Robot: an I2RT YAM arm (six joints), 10 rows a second.
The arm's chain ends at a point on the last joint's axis. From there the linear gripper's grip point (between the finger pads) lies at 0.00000 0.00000 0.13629 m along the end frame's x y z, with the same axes.
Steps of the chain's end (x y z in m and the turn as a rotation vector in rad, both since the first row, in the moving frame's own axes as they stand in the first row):
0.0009, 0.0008, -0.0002, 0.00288, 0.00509, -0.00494
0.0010, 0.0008, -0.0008, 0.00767, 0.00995, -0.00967
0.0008, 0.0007, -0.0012, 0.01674, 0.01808, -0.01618
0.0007, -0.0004, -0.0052, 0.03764, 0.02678, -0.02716
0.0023, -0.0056, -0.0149, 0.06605, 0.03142, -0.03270
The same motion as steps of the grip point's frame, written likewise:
0.0016, 0.0004, -0.0002, 0.00288, 0.00509, -0.00494
0.0024, -0.0003, -0.0008, 0.00767, 0.00995, -0.00967
0.0032, -0.0016, -0.0012, 0.01674, 0.01808, -0.01618
0.0043, -0.0056, -0.0053, 0.03764, 0.02678, -0.02716
0.0064, -0.0147, -0.0153, 0.06605, 0.03142, -0.03270

